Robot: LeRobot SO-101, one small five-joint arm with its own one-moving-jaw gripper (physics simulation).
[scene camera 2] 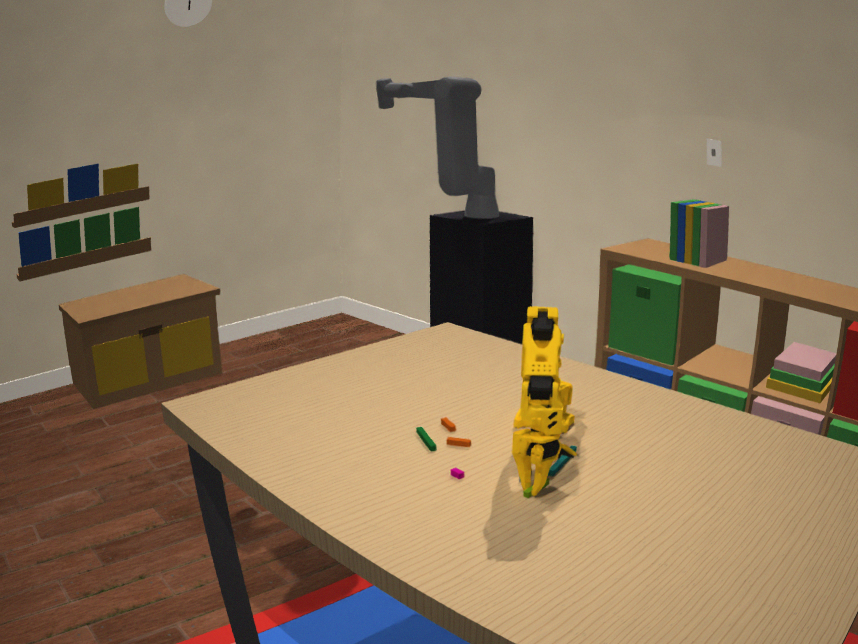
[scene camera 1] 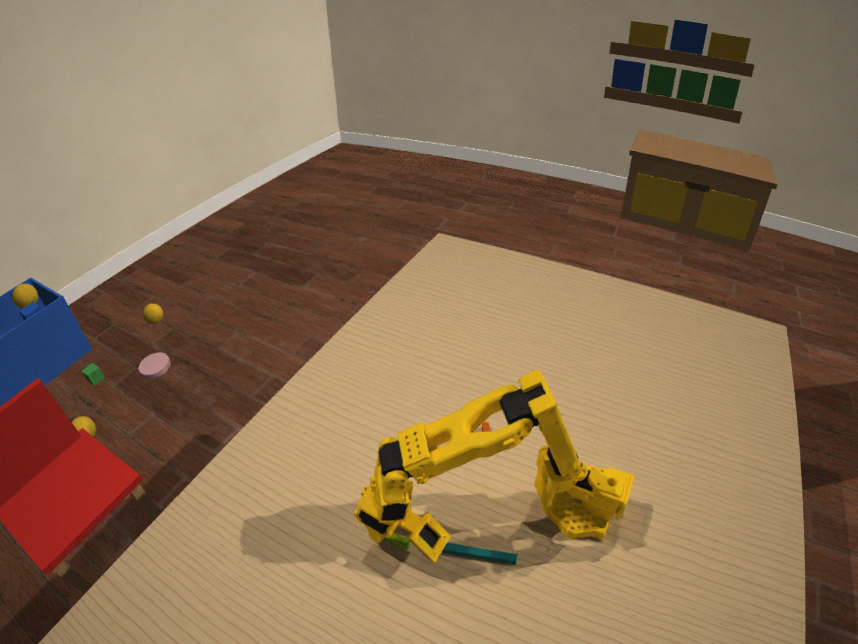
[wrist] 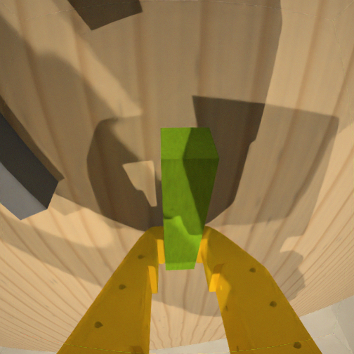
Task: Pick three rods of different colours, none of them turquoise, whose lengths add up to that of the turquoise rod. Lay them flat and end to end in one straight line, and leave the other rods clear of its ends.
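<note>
My gripper is shut on a lime green rod, with a jaw on each side. The rod is low over the table; its exact height is unclear. The turquoise rod lies beside the gripper, partly hidden by it. A grey rod lies at the left edge of the wrist view, cut off by the frame. A dark green rod, an orange rod, another orange rod and a short magenta rod lie apart, left of the arm in scene camera 2.
The wooden table carries the arm and rods. The arm's base stands near the turquoise rod's end in scene camera 1. The arm's shadow falls around the gripper. A red chair, a blue bin and a cabinet stand off the table.
</note>
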